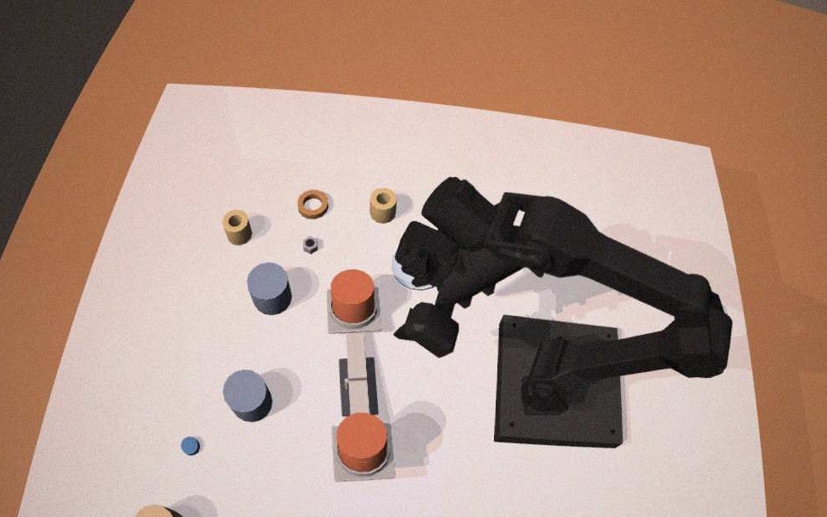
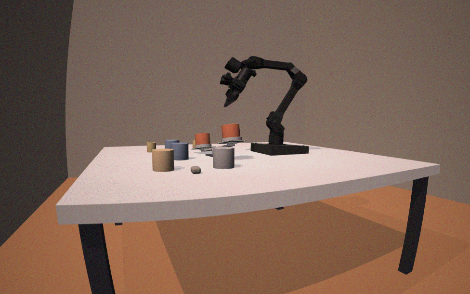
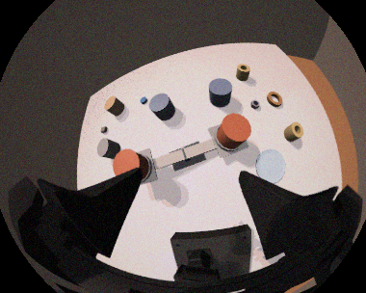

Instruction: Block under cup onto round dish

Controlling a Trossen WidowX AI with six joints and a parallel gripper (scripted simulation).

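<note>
The green block lies 8 cm ahead of my gripper tip, 9 cm to the right of it and 19 cm below it. The rest, counted from my gripper tip: pale blue round dish (4 cm behind, 19 cm to the right, 23 cm below); then balance (7 cm ahead, 4 cm to the left, 21 cm below); then balance beam (7 cm ahead, 4 cm to the left, 19 cm below).
</note>
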